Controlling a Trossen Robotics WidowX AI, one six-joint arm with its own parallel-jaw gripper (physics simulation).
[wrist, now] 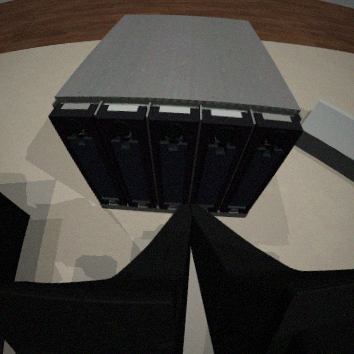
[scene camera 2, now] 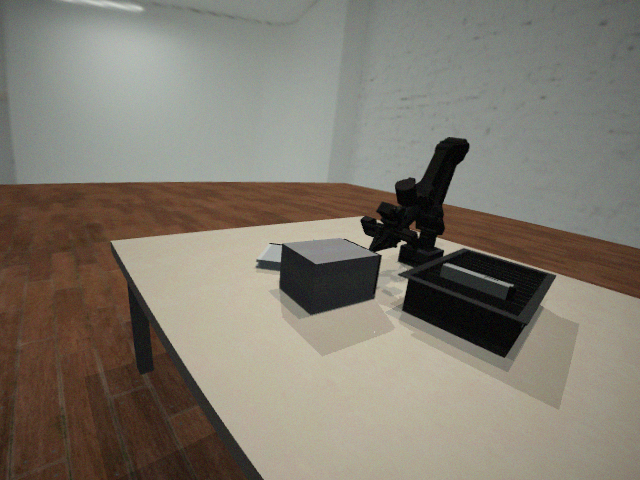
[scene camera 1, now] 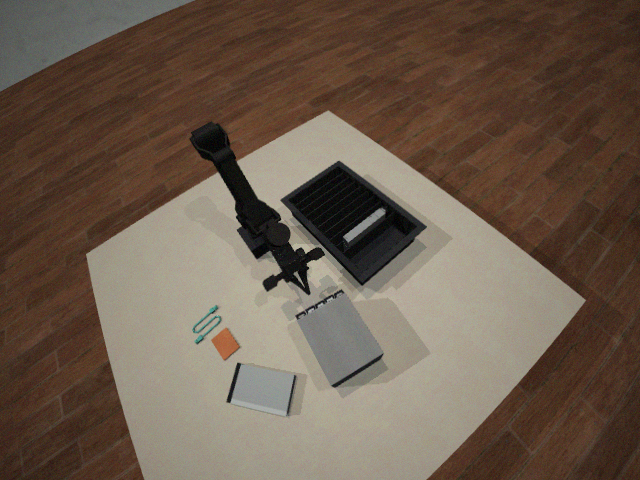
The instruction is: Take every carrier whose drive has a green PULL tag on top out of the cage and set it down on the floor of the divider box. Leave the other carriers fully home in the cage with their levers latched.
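The grey cage stands on the table. In the wrist view several dark carriers sit side by side in its front, among them a middle carrier; each has a pale label at its top edge, and their levers look flat against the fronts. No green tag shows. My gripper is shut and empty, in front of the cage's carrier fronts. The black divider box stands beside the cage, with thin dividers at one end and an open bay at the other.
A long pale-topped block lies across the divider box. A flat grey-white case lies beyond the cage's side. An orange square and a teal cable lie on the table near it.
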